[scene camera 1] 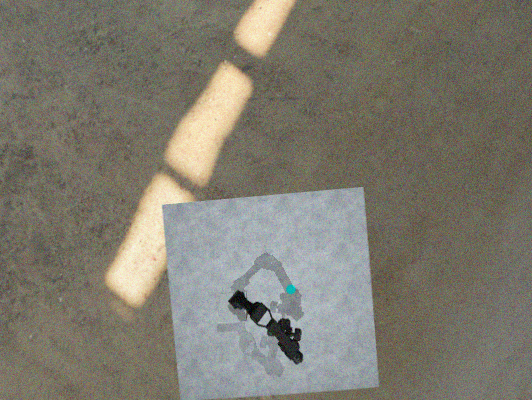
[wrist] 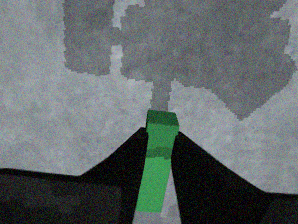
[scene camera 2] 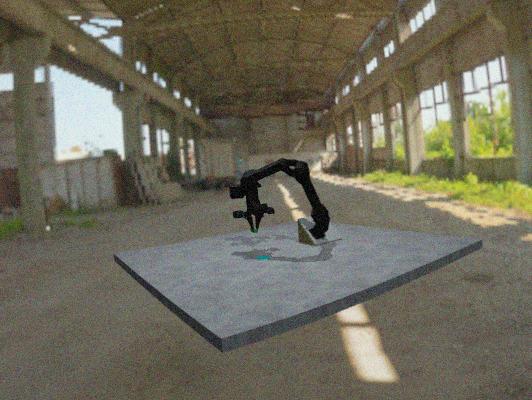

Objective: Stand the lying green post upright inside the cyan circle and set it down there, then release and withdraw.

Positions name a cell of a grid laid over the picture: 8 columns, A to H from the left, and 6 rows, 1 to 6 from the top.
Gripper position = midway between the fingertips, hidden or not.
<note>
The gripper (wrist: E4) holds a green post (wrist: E4).
Scene camera 1 does not show the green post, which is hidden by the gripper.
</note>
